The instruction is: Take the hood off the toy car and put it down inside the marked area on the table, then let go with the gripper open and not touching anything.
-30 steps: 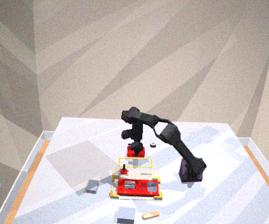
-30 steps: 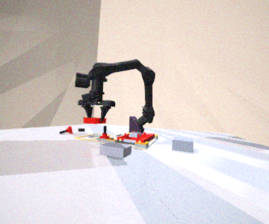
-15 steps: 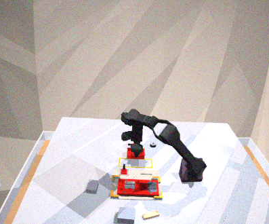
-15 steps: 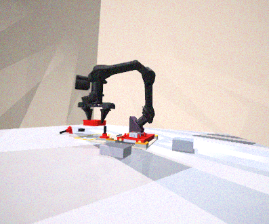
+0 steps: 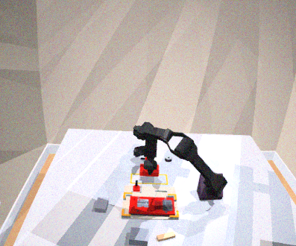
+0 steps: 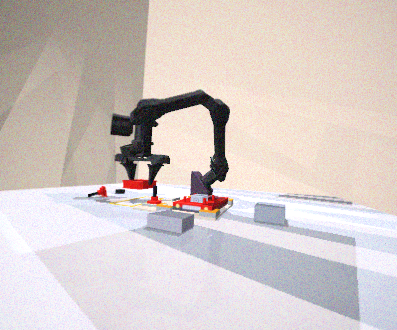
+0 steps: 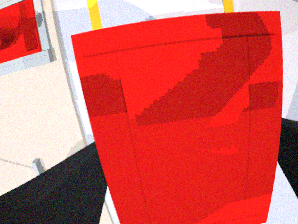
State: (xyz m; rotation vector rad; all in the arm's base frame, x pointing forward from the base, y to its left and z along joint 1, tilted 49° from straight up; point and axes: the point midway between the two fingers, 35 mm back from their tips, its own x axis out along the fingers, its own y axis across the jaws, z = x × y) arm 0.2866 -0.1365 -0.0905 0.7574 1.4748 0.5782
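Now: gripper tip 9 cm to the right of the black peg, 7 cm short of it and 2 cm above it. From my gripper tip the other things lie so: tan block (40 cm to the left, 5 cm below, 3 cm behind); black wheel (17 cm to the right, 13 cm behind, 5 cm below); hood (right at my gripper tip).
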